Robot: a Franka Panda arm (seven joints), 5 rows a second.
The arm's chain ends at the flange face. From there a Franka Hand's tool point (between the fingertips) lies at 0.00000 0.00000 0.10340 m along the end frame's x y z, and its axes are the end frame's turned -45 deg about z.
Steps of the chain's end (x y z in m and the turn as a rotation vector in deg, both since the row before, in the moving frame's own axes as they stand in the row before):
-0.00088 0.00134 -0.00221 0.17 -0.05 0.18
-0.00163 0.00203 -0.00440 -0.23 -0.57 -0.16
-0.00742 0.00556 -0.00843 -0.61 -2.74 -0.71
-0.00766 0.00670 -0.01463 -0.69 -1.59 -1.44
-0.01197 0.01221 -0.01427 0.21 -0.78 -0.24
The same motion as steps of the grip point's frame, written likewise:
-0.00142 0.00004 -0.00221 0.16 0.08 0.18
-0.00361 -0.00015 -0.00441 0.24 -0.57 -0.16
-0.01347 -0.00401 -0.00855 1.51 -2.37 -0.71
-0.01308 -0.00179 -0.01468 0.64 -1.61 -1.44
-0.01783 -0.00109 -0.01428 0.70 -0.40 -0.24

